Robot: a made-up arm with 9 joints. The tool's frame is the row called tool.
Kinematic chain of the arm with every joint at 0, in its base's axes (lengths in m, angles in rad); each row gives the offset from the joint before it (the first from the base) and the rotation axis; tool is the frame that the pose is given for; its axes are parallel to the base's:
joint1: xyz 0 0 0.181 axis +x
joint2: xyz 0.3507 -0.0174 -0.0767 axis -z
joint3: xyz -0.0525 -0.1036 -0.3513 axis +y
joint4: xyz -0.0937 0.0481 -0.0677 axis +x
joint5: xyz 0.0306 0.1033 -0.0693 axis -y
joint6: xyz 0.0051 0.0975 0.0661 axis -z
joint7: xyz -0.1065 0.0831 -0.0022 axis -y
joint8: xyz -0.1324 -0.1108 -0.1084 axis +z
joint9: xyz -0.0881 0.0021 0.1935 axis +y
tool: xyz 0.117 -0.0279 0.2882
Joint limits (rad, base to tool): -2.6..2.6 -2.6..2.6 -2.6..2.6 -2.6..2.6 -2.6..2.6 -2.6..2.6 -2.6..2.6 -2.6..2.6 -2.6..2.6
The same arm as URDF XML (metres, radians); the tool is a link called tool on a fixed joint. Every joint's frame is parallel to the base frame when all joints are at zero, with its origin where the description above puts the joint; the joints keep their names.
<robot name="arm">
<link name="base"/>
<link name="link1"/>
<link name="link2"/>
<link name="link3"/>
<link name="link4"/>
<link name="link5"/>
<link name="link6"/>
<link name="link7"/>
<link name="link8"/>
<link name="link9"/>
<link name="tool"/>
<joint name="joint1" type="revolute"><parent link="base"/><child link="link1"/><origin xyz="0.0000 0.0000 0.1810" rpy="0.0000 0.0000 0.0000"/><axis xyz="1 0 0"/><limit lower="-2.6000" upper="2.6000"/></joint>
<joint name="joint2" type="revolute"><parent link="link1"/><child link="link2"/><origin xyz="0.3507 -0.0174 -0.0767" rpy="0.0000 0.0000 0.0000"/><axis xyz="0 0 -1"/><limit lower="-2.6000" upper="2.6000"/></joint>
<joint name="joint3" type="revolute"><parent link="link2"/><child link="link3"/><origin xyz="-0.0525 -0.1036 -0.3513" rpy="0.0000 0.0000 0.0000"/><axis xyz="0 1 0"/><limit lower="-2.6000" upper="2.6000"/></joint>
<joint name="joint4" type="revolute"><parent link="link3"/><child link="link4"/><origin xyz="-0.0937 0.0481 -0.0677" rpy="0.0000 0.0000 0.0000"/><axis xyz="1 0 0"/><limit lower="-2.6000" upper="2.6000"/></joint>
<joint name="joint5" type="revolute"><parent link="link4"/><child link="link5"/><origin xyz="0.0306 0.1033 -0.0693" rpy="0.0000 0.0000 0.0000"/><axis xyz="0 -1 0"/><limit lower="-2.6000" upper="2.6000"/></joint>
<joint name="joint6" type="revolute"><parent link="link5"/><child link="link6"/><origin xyz="0.0051 0.0975 0.0661" rpy="0.0000 0.0000 0.0000"/><axis xyz="0 0 -1"/><limit lower="-2.6000" upper="2.6000"/></joint>
<joint name="joint7" type="revolute"><parent link="link6"/><child link="link7"/><origin xyz="-0.1065 0.0831 -0.0022" rpy="0.0000 0.0000 0.0000"/><axis xyz="0 -1 0"/><limit lower="-2.6000" upper="2.6000"/></joint>
<joint name="joint8" type="revolute"><parent link="link7"/><child link="link8"/><origin xyz="-0.1324 -0.1108 -0.1084" rpy="0.0000 0.0000 0.0000"/><axis xyz="0 0 1"/><limit lower="-2.6000" upper="2.6000"/></joint>
<joint name="joint9" type="revolute"><parent link="link8"/><child link="link9"/><origin xyz="-0.0881 0.0021 0.1935" rpy="0.0000 0.0000 0.0000"/><axis xyz="0 1 0"/><limit lower="-2.6000" upper="2.6000"/></joint>
<joint name="tool_joint" type="fixed"><parent link="link9"/><child link="tool"/><origin xyz="0.1170 -0.0279 0.2882" rpy="0.0000 0.0000 0.0000"/></joint>
</robot>

